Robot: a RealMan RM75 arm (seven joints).
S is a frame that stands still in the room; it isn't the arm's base.
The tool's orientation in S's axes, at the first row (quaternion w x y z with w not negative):
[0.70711 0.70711 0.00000 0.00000]
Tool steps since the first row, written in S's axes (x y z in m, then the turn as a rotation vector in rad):
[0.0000 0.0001 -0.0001 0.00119 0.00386 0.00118]
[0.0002 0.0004 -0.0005 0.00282 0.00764 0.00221]
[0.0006 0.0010 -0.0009 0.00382 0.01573 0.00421]
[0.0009 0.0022 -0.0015 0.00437 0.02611 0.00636]
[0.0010 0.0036 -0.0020 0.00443 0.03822 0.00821]
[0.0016 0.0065 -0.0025 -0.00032 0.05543 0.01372]
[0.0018 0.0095 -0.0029 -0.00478 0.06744 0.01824]
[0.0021 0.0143 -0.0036 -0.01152 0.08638 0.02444]
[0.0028 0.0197 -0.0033 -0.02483 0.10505 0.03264]
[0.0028 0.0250 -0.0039 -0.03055 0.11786 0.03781]
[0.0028 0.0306 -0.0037 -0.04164 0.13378 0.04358]
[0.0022 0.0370 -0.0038 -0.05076 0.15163 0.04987]
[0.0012 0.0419 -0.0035 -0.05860 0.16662 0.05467]
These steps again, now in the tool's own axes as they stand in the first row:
[0.0000 -0.0001 -0.0001 0.00119 0.00118 -0.00386]
[0.0002 -0.0005 -0.0004 0.00282 0.00221 -0.00764]
[0.0006 -0.0009 -0.0010 0.00382 0.00421 -0.01573]
[0.0009 -0.0015 -0.0022 0.00437 0.00636 -0.02611]
[0.0010 -0.0020 -0.0036 0.00443 0.00821 -0.03822]
[0.0016 -0.0025 -0.0065 -0.00032 0.01372 -0.05543]
[0.0018 -0.0029 -0.0095 -0.00478 0.01824 -0.06744]
[0.0021 -0.0036 -0.0143 -0.01152 0.02444 -0.08638]
[0.0028 -0.0033 -0.0197 -0.02483 0.03264 -0.10505]
[0.0028 -0.0039 -0.0250 -0.03055 0.03781 -0.11786]
[0.0028 -0.0037 -0.0306 -0.04164 0.04358 -0.13378]
[0.0022 -0.0038 -0.0370 -0.05076 0.04987 -0.15163]
[0.0012 -0.0035 -0.0419 -0.05860 0.05467 -0.16662]

